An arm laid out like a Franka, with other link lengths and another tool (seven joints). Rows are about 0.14 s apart.
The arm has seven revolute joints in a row. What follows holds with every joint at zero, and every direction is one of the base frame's.
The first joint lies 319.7 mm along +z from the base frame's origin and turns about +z.
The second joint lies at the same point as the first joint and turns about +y.
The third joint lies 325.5 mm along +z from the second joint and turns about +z.
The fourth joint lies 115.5 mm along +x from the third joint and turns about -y.
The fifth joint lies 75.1 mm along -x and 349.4 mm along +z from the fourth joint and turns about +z.
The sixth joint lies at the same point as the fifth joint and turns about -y.
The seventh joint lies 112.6 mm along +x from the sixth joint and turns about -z.
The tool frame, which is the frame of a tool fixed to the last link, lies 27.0 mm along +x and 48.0 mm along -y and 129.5 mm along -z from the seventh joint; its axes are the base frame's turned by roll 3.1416, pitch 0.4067 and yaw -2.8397 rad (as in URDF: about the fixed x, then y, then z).
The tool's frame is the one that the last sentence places.
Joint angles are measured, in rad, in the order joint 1, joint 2, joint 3, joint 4, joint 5, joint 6, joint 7. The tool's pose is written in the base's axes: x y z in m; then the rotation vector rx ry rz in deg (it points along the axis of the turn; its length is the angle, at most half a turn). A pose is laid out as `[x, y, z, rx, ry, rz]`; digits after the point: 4 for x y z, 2 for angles.
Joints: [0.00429, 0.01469, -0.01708, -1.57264, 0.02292, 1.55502, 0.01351]
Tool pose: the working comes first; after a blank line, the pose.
Where each joint sits with the arm in this pose, in the base's axes (m; each line is computed from the numbers above, not from the rounded line before):
joint 1: 0.0000 0.0000 0.3197
joint 2: 0.0000 0.0000 0.3197
joint 3: 0.0048 0.0000 0.6452
joint 4: 0.1203 -0.0015 0.6435
joint 5: 0.4708 -0.0059 0.7128
joint 6: 0.4708 -0.0059 0.7128
joint 7: 0.5834 -0.0073 0.7091
the tool: 0.6049 -0.0530 0.5778

[0.6049, -0.0530, 0.5778, -21.26, 156.99, 6.63]
